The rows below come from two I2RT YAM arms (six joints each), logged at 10 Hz.
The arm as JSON. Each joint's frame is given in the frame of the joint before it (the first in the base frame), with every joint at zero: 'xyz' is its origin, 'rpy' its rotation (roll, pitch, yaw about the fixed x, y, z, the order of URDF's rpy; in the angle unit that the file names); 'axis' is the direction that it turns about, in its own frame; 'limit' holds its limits. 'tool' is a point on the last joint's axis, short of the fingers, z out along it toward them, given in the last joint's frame.
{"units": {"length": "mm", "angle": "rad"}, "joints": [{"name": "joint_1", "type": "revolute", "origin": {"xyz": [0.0, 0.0, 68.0], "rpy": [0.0, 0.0, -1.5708]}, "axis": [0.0, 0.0, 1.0], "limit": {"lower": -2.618, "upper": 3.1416}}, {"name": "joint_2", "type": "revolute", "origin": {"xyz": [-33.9, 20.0, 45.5], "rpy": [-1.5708, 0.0, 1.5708]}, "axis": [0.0, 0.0, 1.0], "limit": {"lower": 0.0, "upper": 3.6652}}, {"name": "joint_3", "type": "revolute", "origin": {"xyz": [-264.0, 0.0, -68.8], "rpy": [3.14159, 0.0, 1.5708]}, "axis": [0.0, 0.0, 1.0], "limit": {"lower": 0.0, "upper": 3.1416}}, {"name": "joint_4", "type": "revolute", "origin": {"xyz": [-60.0, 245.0, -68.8], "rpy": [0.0, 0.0, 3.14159]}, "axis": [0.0, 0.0, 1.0], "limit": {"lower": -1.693, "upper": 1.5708}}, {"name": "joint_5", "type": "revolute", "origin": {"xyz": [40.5, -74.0, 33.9], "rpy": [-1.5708, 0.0, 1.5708]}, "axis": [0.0, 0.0, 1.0], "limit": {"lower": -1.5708, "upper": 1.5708}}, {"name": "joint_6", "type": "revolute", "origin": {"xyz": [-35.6, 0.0, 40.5], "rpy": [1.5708, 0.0, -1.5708]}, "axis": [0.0, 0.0, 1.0], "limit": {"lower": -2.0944, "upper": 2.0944}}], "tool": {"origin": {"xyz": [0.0, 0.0, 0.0], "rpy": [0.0, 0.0, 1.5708]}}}
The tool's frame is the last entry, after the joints.
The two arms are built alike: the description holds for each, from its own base.
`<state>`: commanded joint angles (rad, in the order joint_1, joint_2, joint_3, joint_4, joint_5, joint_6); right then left.
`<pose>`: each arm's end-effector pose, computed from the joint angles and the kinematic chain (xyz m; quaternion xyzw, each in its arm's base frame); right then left.
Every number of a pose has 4 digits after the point. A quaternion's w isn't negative.
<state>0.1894 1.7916 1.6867 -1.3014 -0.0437 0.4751 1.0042 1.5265 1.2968 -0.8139 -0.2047 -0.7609</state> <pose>0.3392 0.0666 0.2970 0.1401 0.9865 0.0474 0.0705 0.1631 0.2699 0.2858 -0.7587 0.5895 0.1294 0.2453</pose>
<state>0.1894 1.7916 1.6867 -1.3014 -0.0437 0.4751 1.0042 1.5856 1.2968 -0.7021 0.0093 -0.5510</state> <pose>0.3392 0.0666 0.2970 0.1401 0.9865 0.0474 0.0705 0.1806 0.2832 0.2735 -0.6713 0.6838 0.0599 0.2796</pose>
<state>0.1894 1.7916 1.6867 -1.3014 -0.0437 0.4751 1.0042 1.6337 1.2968 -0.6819 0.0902 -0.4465</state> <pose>0.3392 0.0666 0.2970 0.1401 0.9865 0.0474 0.0705 0.1879 0.2894 0.2594 -0.6284 0.7274 0.0332 0.2737</pose>
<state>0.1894 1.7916 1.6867 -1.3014 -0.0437 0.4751 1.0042 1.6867 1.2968 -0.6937 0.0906 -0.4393</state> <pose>0.3392 0.0666 0.2970 0.1401 0.9865 0.0474 0.0705 0.1912 0.2946 0.2414 -0.6323 0.7350 0.0250 0.2436</pose>
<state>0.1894 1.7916 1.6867 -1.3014 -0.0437 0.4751 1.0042 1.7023 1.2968 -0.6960 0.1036 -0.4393</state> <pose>0.3392 0.0666 0.2970 0.1401 0.9865 0.0474 0.0705 0.1925 0.2958 0.2361 -0.6327 0.7371 0.0164 0.2370</pose>
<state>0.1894 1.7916 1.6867 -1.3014 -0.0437 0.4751 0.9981 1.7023 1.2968 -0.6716 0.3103 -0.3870</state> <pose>0.3392 0.0666 0.2970 0.1401 0.9865 0.0474 0.0705 0.2013 0.2921 0.2387 -0.5826 0.7614 -0.0703 0.2753</pose>
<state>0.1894 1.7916 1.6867 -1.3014 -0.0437 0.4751 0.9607 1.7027 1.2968 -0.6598 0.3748 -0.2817</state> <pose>0.3392 0.0666 0.2970 0.1401 0.9865 0.0474 0.0705 0.2143 0.2838 0.2398 -0.5158 0.8007 -0.0883 0.2916</pose>
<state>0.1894 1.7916 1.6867 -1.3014 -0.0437 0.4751 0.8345 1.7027 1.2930 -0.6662 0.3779 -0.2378</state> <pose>0.3392 0.0666 0.2970 0.1401 0.9865 0.0474 0.0705 0.2476 0.2536 0.2384 -0.4469 0.8422 -0.1033 0.2835</pose>
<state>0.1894 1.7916 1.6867 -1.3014 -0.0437 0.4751 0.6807 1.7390 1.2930 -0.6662 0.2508 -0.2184</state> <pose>0.3392 0.0666 0.2970 0.1401 0.9865 0.0474 0.0705 0.2847 0.2192 0.2249 -0.3943 0.8825 -0.0669 0.2474</pose>
